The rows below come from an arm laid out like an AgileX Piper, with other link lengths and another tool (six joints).
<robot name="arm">
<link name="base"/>
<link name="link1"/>
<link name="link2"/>
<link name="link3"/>
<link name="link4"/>
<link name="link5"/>
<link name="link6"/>
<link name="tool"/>
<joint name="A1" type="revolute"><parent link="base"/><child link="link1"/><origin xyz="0.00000 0.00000 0.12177"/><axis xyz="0 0 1"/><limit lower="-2.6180" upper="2.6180"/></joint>
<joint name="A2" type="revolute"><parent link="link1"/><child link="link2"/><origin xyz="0.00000 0.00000 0.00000"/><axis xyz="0 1 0"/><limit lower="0.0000" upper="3.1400"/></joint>
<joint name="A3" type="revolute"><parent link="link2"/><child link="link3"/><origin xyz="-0.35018 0.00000 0.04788"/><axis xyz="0 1 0"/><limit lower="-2.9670" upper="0.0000"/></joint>
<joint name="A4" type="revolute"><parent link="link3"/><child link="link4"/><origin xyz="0.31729 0.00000 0.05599"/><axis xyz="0.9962 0 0.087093"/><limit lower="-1.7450" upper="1.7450"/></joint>
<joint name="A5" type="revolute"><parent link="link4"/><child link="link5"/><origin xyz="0.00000 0.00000 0.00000"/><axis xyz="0 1 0"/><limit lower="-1.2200" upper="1.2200"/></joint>
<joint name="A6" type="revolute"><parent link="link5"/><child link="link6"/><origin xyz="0.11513 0.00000 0.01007"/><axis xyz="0.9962 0 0.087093"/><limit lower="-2.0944" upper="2.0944"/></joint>
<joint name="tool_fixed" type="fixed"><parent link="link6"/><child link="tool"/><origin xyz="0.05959 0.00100 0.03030" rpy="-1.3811 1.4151 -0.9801"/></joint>
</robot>
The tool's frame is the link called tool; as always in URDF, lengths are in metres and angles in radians.
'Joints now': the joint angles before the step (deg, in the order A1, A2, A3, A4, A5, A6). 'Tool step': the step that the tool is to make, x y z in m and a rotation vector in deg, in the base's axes. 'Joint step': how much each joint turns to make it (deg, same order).
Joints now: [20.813 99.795 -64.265 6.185 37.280 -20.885]
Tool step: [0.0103 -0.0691 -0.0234 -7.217 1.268 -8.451]
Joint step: [-5.595 0.806 2.358 -11.637 0.239 9.660]
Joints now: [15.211 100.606 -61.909 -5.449 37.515 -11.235]
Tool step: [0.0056 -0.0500 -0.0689 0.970 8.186 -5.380]
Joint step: [-7.269 7.834 0.930 4.897 -1.101 -5.024]
